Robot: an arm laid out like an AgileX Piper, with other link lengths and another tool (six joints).
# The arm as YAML. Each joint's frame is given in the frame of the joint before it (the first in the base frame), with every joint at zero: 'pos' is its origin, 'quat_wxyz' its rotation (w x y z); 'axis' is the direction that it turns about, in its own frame. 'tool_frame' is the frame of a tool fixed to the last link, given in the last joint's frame.
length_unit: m
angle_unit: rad
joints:
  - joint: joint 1
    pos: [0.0, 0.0, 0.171]
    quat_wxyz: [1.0, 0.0, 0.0, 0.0]
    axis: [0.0, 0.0, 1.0]
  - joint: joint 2
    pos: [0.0, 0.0, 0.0]
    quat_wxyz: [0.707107, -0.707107, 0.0, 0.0]
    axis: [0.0, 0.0, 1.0]
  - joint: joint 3
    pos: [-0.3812, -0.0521, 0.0]
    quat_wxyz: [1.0, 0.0, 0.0, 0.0]
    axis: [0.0, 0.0, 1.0]
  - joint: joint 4
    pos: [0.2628, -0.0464, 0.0]
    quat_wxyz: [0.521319, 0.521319, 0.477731, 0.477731]
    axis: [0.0, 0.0, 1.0]
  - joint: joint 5
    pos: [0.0, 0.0, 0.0]
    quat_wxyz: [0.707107, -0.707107, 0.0, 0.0]
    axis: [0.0, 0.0, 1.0]
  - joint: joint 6
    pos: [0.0, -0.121, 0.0]
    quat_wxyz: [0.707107, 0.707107, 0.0, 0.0]
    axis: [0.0, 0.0, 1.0]
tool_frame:
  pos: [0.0, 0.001, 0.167]
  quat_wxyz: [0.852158, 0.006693, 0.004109, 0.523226]
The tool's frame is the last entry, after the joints.
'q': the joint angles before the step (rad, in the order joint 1, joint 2, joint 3, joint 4, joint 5, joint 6). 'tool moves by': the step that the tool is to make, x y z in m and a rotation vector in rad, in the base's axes. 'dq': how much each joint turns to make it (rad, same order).
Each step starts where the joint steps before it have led.
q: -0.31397 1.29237 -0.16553 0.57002 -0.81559 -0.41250
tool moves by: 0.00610 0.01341 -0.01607 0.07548 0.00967 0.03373
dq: 0.00001 0.00615 0.00001 -0.04615 0.06229 0.07299
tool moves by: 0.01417 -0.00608 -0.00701 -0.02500 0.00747 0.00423
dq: -0.00001 0.09178 -0.00166 -0.04044 -0.08970 0.03523
